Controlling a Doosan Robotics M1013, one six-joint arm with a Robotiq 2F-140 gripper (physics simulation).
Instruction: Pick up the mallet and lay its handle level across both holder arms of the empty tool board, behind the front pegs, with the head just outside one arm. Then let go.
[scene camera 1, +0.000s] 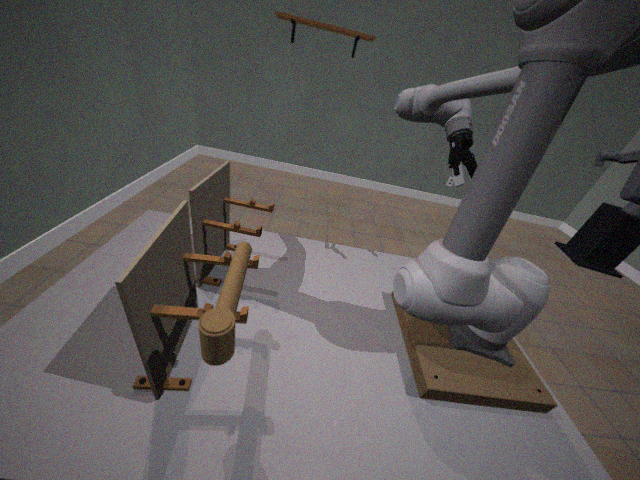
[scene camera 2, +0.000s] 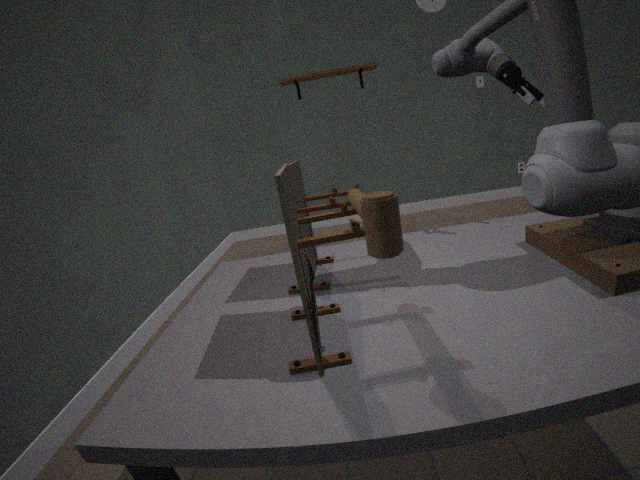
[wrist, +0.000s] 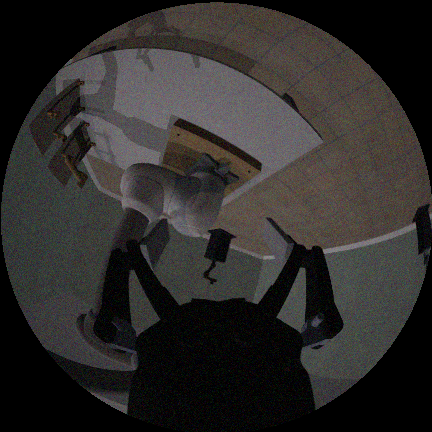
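Pixels of known places: gripper, between the fingertips: (scene camera 2: 543, 106) (wrist: 215, 228); arm's base, origin of its link: (scene camera 1: 473, 332) (scene camera 2: 629, 230) (wrist: 210, 173).
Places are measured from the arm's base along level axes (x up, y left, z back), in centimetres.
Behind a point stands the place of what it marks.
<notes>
The wooden mallet (scene camera 1: 235, 276) @[z -65.3, x 21.6, y 28.7 cm] (scene camera 2: 383, 224) @[z -61.6, x 20.5, y 42.9 cm] (wrist: 75, 172) @[z -63.9, x 20.5, y 29.1 cm] lies across both holder arms of the near tool board (scene camera 1: 160, 273) @[z -77.1, x 21.9, y 34.0 cm] (scene camera 2: 286, 206) @[z -74.3, x 24.6, y 43.1 cm]. Its handle looks level, and its thick head hangs just outside the arm closest to scene camera 1. The other tool board (scene camera 1: 209, 198) @[z -86.7, x 21.6, y 3.9 cm] carries no tool; its two holder arms (scene camera 1: 242, 202) @[z -82.5, x 16.7, y -7.6 cm] (scene camera 1: 222, 225) @[z -80.6, x 16.7, y 7.6 cm] have small pegs and raised front ends. It is largely hidden in scene camera 2. My gripper (scene camera 1: 462, 178) (scene camera 2: 535, 100) @[z -10.4, x 33.2, y -32.0 cm] (wrist: 215, 228) @[z -10.4, x 33.2, y -32.0 cm] is wide open and empty, high up beside the arm's own column, far from the mallet and both boards.
The arm's base stands on a wooden plinth (scene camera 1: 480, 379) @[z -2.7, x 0.0, y 16.4 cm] (scene camera 2: 568, 250) @[z -20.8, x -0.4, y 8.4 cm] (wrist: 242, 162) @[z 3.1, x 0.0, y -16.1 cm], to the right of the boards in both scene views. A wall shelf (scene camera 1: 325, 25) (scene camera 2: 328, 74) hangs behind. The white table (scene camera 1: 330, 413) @[z -39.0, x -4.8, y 34.2 cm] (scene camera 2: 232, 413) @[z -87.0, x -4.8, y 53.1 cm] bears the boards and plinth.
</notes>
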